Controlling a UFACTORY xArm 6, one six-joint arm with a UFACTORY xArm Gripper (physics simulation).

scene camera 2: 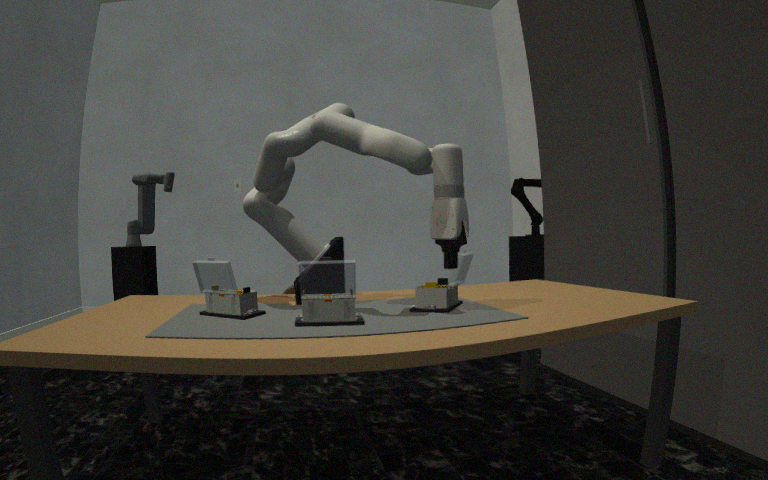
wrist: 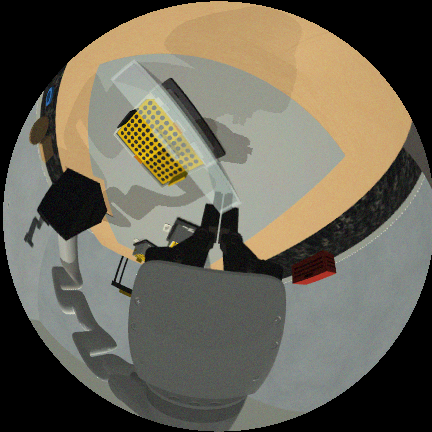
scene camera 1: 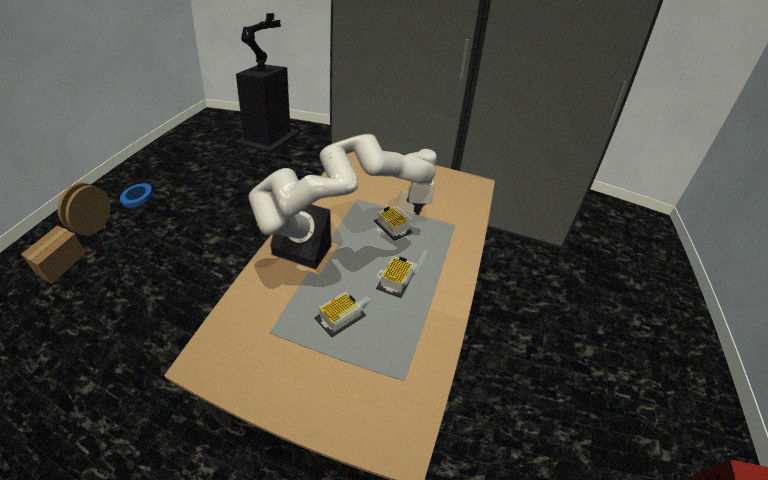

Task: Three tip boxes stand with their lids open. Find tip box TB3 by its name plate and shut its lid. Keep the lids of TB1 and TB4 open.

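Places are measured from the arm's base along level axes (x down, y right, z back), in centimetres.
Pixels of known places: gripper, fingertip midpoint: [scene camera 2: 450, 268] [wrist: 222, 201] [scene camera 1: 417, 213]; arm's base, link origin: [scene camera 2: 317, 259] [wrist: 67, 217] [scene camera 1: 300, 227].
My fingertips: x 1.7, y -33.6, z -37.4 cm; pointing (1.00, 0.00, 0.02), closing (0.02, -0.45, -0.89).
For each thing: its top centre in the pictures, then the offset to it from my fingertips. Level surfaces: height alone.
- far tip box, top centre: [wrist: 148, 150] [scene camera 2: 437, 280] [scene camera 1: 394, 214] dx +3.7, dy +1.2, dz +9.9 cm
- middle box, top centre: [scene camera 2: 327, 293] [wrist: 177, 252] [scene camera 1: 394, 267] dx +4.5, dy +30.1, dz -3.0 cm
- grey mat, surface height: dx +11.1 cm
- wooden table, surface height: dx +11.4 cm
The far tip box [scene camera 1: 393, 220] [scene camera 2: 436, 296] [wrist: 150, 142] holds a yellow tip rack. Its clear lid [scene camera 2: 465, 267] [wrist: 197, 132] stands open. My gripper [scene camera 1: 417, 211] [scene camera 2: 450, 266] [wrist: 222, 201] is shut and empty, pointing down beside this lid. In the wrist view the fingertips overlap the lid's end; whether they touch cannot be told. The middle box [scene camera 1: 396, 273] [scene camera 2: 328, 309] has its lid [scene camera 1: 420, 262] [scene camera 2: 340, 270] open. The near box [scene camera 1: 340, 311] [scene camera 2: 230, 303] has its lid [scene camera 1: 360, 305] [scene camera 2: 215, 276] open. No name plate is readable.
The boxes stand on a grey mat [scene camera 1: 362, 350] [scene camera 2: 390, 328] [wrist: 285, 145] on a wooden table [scene camera 1: 283, 404] [scene camera 2: 594, 303]. The arm's black base [scene camera 1: 314, 246] stands at the table's side. A tall grey cabinet [scene camera 1: 538, 113] rises beyond the table.
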